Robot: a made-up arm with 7 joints. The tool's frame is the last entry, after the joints.
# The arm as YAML. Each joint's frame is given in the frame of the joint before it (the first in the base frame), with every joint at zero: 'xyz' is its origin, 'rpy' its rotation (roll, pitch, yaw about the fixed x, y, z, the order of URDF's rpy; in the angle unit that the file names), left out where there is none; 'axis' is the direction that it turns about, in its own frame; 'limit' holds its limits. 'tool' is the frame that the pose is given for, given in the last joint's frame.
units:
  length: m
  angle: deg
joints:
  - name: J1
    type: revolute
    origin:
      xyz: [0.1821, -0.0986, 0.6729]
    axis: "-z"
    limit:
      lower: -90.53
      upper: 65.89
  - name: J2
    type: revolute
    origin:
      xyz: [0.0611, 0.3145, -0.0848]
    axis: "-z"
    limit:
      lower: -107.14
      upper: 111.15
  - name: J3
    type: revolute
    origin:
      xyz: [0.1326, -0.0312, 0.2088]
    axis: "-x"
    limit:
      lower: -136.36
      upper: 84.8
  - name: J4
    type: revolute
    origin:
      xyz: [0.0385, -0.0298, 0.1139]
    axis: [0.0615, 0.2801, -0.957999]
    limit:
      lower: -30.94
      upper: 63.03
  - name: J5
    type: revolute
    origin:
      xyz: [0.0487, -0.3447, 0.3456]
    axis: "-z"
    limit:
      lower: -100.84
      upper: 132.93
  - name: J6
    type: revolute
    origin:
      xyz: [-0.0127, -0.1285, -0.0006]
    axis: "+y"
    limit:
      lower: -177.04
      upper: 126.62
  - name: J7
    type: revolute
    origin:
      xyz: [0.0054, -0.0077, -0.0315]
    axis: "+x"
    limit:
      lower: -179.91
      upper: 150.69
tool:
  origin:
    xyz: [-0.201, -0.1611, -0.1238]
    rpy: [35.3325, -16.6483, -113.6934]
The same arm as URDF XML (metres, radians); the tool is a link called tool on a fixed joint. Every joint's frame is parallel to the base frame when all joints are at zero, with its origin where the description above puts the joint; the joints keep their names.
<robot name="arm">
<joint name="tool_joint" type="fixed"><parent link="link7"/><child link="tool"/><origin xyz="-0.201 -0.1611 -0.1238" rpy="0.6167 -0.2906 -1.9843"/></joint>
<joint name="J7" type="revolute"><parent link="link6"/><child link="link7"/><origin xyz="0.0054 -0.0077 -0.0315"/><axis xyz="1 0 0"/><limit lower="-3.14" upper="2.63"/></joint>
<joint name="J6" type="revolute"><parent link="link5"/><child link="link6"/><origin xyz="-0.0127 -0.1285 -0.0006"/><axis xyz="0 1 0"/><limit lower="-3.0899" upper="2.2099"/></joint>
<joint name="J5" type="revolute"><parent link="link4"/><child link="link5"/><origin xyz="0.0487 -0.3447 0.3456"/><axis xyz="0 0 -1"/><limit lower="-1.76" upper="2.3201"/></joint>
<joint name="J4" type="revolute"><parent link="link3"/><child link="link4"/><origin xyz="0.0385 -0.0298 0.1139"/><axis xyz="0.0615 0.2801 -0.957999"/><limit lower="-0.54" upper="1.1001"/></joint>
<joint name="J3" type="revolute"><parent link="link2"/><child link="link3"/><origin xyz="0.1326 -0.0312 0.2088"/><axis xyz="-1 0 0"/><limit lower="-2.3799" upper="1.48"/></joint>
<joint name="J2" type="revolute"><parent link="link1"/><child link="link2"/><origin xyz="0.0611 0.3145 -0.0848"/><axis xyz="0 0 -1"/><limit lower="-1.8699" upper="1.9399"/></joint>
<joint name="J1" type="revolute"><parent link="base"/><child link="link1"/><origin xyz="0.1821 -0.0986 0.6729"/><axis xyz="0 0 -1"/><limit lower="-1.58" upper="1.15"/></joint>
<link name="base"/>
<link name="link1"/>
<link name="link2"/>
<link name="link3"/>
<link name="link4"/>
<link name="link5"/>
<link name="link6"/>
<link name="link7"/>
<link name="tool"/>
</robot>

